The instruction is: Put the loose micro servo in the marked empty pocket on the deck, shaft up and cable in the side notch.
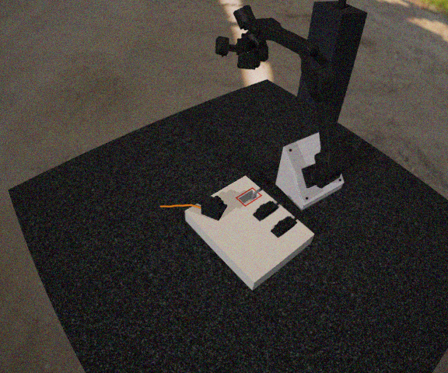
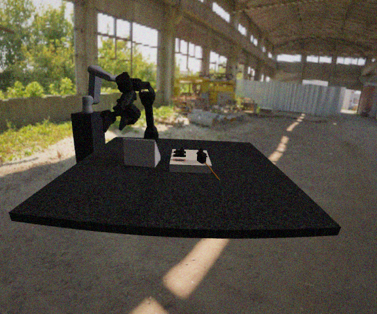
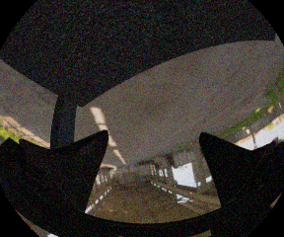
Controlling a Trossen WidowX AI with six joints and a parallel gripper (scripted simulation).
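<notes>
Right now the white deck is 52 cm to the left of my gripper tip, 29 cm ahead of it and 27 cm below it.
</notes>
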